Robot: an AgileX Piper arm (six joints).
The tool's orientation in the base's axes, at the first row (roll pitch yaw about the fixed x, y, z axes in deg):
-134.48 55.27 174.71
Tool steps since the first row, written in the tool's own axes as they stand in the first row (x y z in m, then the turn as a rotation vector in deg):
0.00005 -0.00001 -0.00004 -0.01 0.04 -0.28
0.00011 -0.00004 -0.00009 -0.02 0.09 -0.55
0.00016 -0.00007 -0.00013 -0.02 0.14 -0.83
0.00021 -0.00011 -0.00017 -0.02 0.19 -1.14
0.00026 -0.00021 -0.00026 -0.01 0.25 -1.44
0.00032 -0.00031 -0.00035 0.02 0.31 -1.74
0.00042 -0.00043 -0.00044 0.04 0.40 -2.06
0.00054 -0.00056 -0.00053 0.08 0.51 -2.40
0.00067 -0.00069 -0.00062 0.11 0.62 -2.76
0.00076 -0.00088 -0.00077 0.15 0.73 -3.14
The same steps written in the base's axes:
-0.00006 0.00003 -0.00002 -0.11 0.24 0.10
-0.00013 0.00005 -0.00004 -0.21 0.48 0.20
-0.00020 0.00006 -0.00005 -0.32 0.72 0.29
-0.00028 0.00007 -0.00006 -0.44 0.99 0.39
-0.00042 0.00008 -0.00002 -0.56 1.26 0.48
-0.00056 0.00008 0.00000 -0.69 1.53 0.55
-0.00074 0.00008 0.00001 -0.81 1.83 0.63
-0.00094 0.00007 0.00000 -0.93 2.16 0.68
-0.00114 0.00006 -0.00002 -1.06 2.51 0.76
-0.00139 0.00006 0.00004 -1.21 2.88 0.83

